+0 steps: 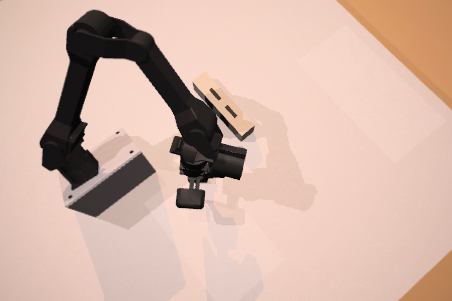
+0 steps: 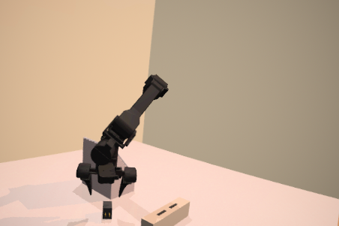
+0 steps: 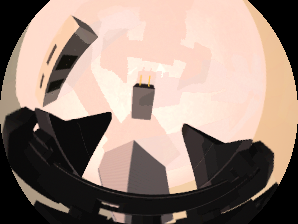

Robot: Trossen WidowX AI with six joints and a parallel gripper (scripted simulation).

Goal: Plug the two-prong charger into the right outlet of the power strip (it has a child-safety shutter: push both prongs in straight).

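Now: the dark two-prong charger 30 mm ahead of my gripper tip, 10 mm to the right of it and 50 mm below it.
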